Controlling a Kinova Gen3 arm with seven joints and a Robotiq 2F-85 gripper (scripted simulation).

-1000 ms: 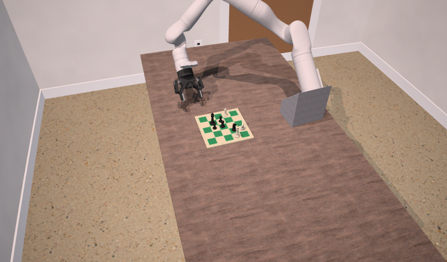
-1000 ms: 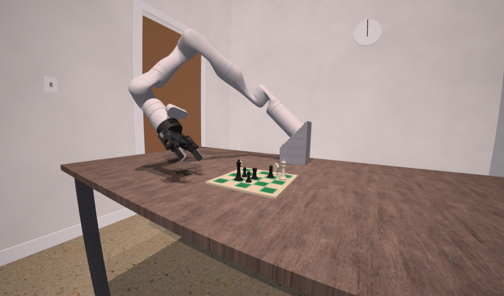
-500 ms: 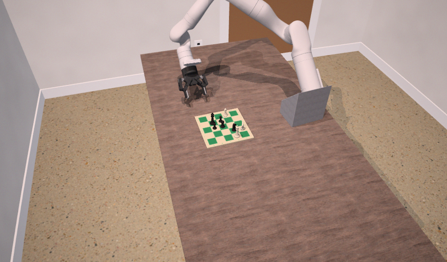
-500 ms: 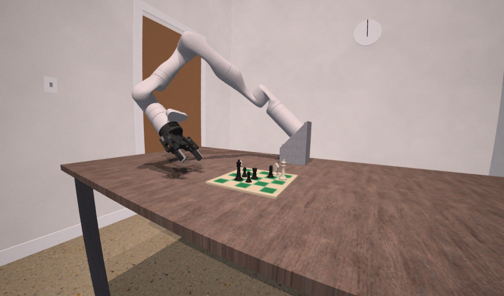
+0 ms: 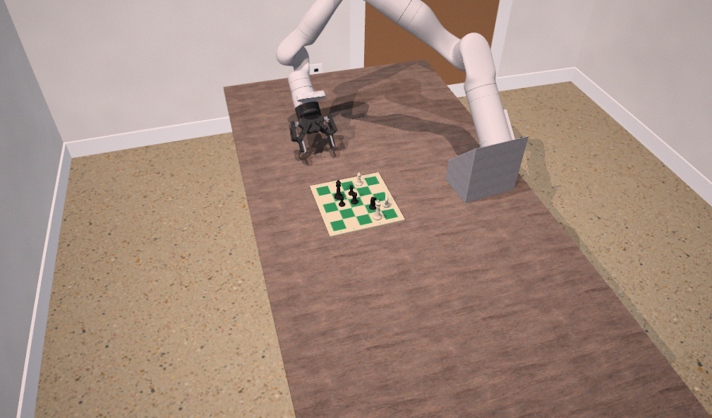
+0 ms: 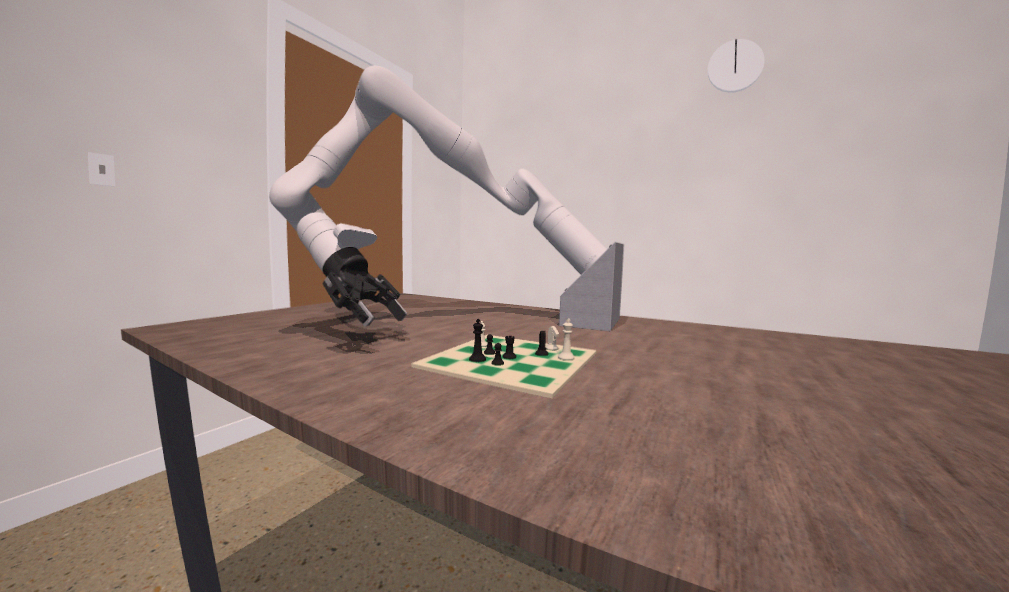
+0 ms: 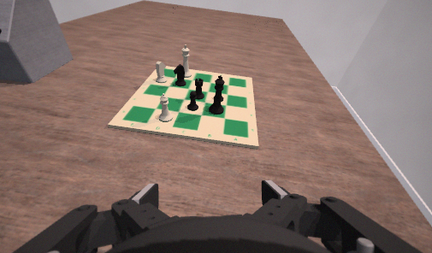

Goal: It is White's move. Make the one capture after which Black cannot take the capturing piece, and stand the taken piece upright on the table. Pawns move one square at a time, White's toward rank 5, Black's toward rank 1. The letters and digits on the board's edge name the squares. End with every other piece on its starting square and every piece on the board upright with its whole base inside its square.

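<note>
My gripper is now 15 cm to the right of the white pawn, 8 cm past it and 3 cm above it. Round my hand: cream chessboard 22 cm to the left, 5 cm below, 4 cm behind; then black king 18 cm to the left, 2 cm below.
</note>
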